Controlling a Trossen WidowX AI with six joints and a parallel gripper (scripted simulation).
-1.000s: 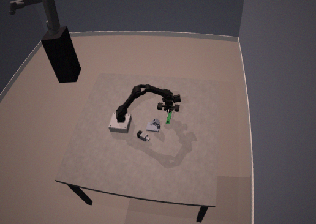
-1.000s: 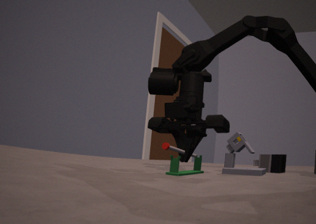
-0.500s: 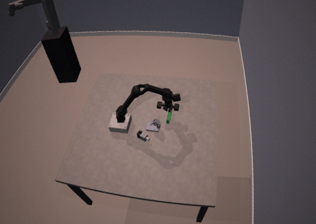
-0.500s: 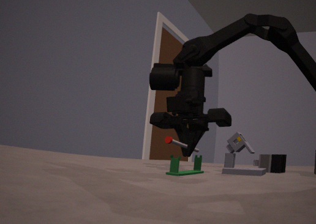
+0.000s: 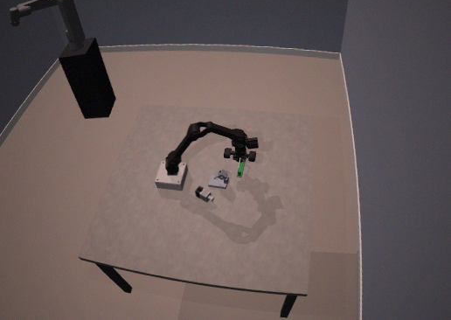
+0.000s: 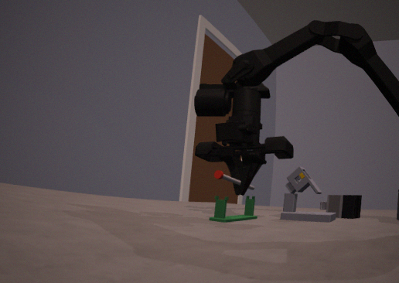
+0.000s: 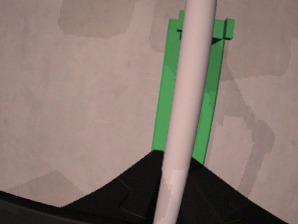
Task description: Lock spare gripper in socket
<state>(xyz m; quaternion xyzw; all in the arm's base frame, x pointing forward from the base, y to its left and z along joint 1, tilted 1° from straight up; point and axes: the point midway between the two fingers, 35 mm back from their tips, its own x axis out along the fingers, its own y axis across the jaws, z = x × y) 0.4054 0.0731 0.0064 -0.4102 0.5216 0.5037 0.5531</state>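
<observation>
Now: gripper tip 2 cm above the green cradle, 1 cm to the left of it and 1 cm short of it. Round my gripper tip: grey mount (12 cm to the right, 11 cm behind, 1 cm above); spare gripper (23 cm to the right, 20 cm behind, 2 cm below).
</observation>
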